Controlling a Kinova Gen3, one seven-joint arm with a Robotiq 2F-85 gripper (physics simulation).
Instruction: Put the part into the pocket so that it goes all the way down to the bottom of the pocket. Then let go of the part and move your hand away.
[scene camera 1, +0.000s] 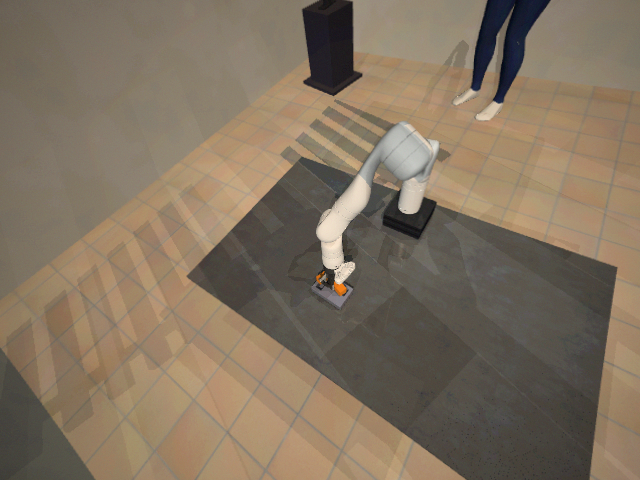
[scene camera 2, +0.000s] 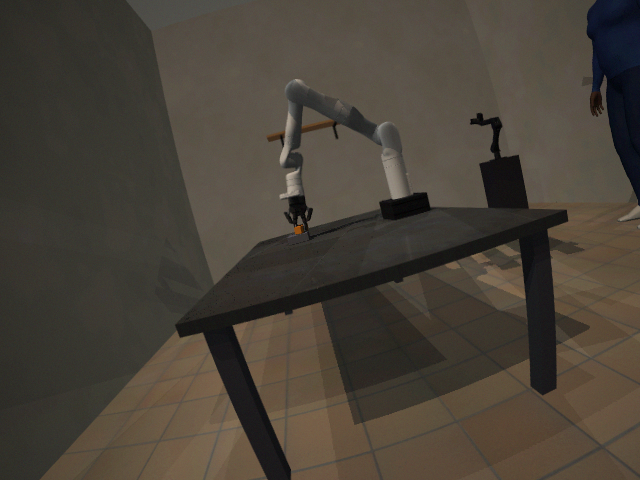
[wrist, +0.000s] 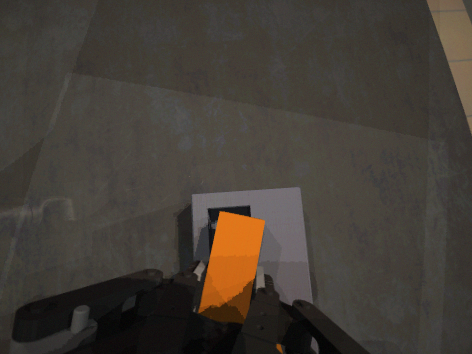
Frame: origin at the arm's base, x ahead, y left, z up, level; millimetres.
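Seen in the pictures: gripper, fingertip midpoint: (scene camera 1: 335, 285) (scene camera 2: 301, 232) (wrist: 231, 273); arm's base at its link origin: (scene camera 1: 408, 205) (scene camera 2: 402, 196).
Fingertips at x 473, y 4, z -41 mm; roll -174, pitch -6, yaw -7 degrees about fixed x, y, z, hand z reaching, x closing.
Observation:
Offsets run from my fingertips to a thing's top centre. Level surfaces: height alone.
The orange part {dz +33, dx +12, dy -12 mm} (scene camera 1: 340, 288) (scene camera 2: 299, 229) (wrist: 234, 260) is a rectangular block. My gripper (scene camera 2: 299, 227) (wrist: 231, 273) is shut on it, with a finger on each long side. The grey block {dz -2, dx +17, dy -5 mm} (scene camera 1: 336, 301) (scene camera 2: 298, 238) (wrist: 285, 225) lies on the table below. Its dark pocket (wrist: 229, 210) shows in the wrist view past the far end and left side of the part. There the part looks turned a little against the pocket's edges and overlaps the right rim. The part stands above the block's top; its underside, and whether it touches the rim, are hidden.
The dark table {dz -38 mm} (scene camera 1: 429, 351) (scene camera 2: 356, 253) (wrist: 300, 150) carries the grey block and the arm's black base (scene camera 1: 409, 214) (scene camera 2: 404, 205). A dark pedestal (scene camera 1: 330, 46) (scene camera 2: 504, 180) and a standing person (scene camera 1: 511, 51) (scene camera 2: 622, 93) are away from the table.

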